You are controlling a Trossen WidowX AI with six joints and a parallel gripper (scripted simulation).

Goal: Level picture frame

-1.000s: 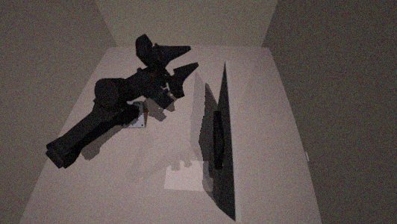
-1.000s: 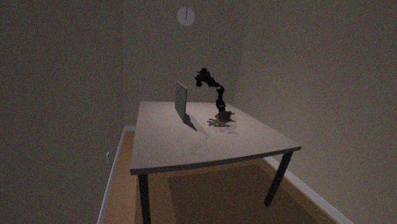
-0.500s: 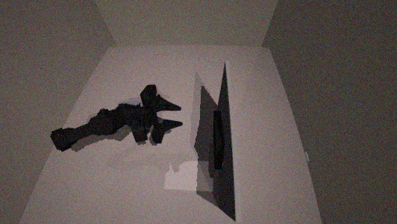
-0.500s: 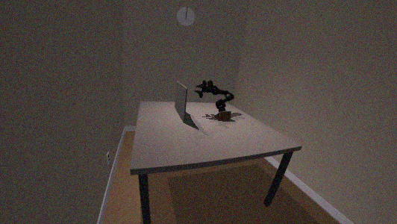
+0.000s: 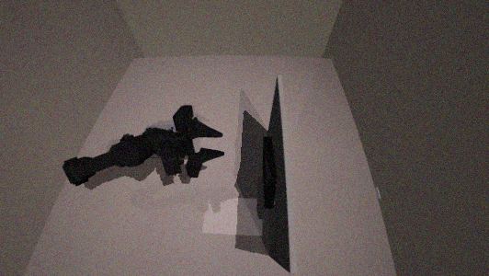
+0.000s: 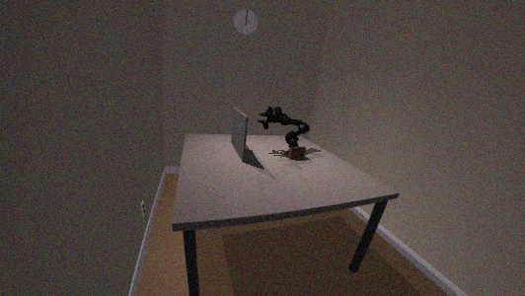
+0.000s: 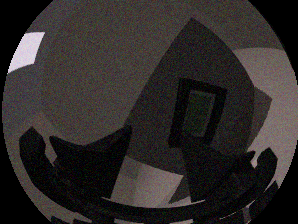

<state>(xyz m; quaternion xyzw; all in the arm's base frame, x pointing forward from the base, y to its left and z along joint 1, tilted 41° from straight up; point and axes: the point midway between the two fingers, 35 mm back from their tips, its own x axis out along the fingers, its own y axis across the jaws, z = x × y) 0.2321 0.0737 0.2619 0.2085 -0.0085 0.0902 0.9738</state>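
Right now my gripper tip is 13 cm short of the picture frame, 11 cm above it and 1 cm to the left of it. Round my gripper tip: wall panel (14 cm ahead, 12 cm below, 1 cm to the right).
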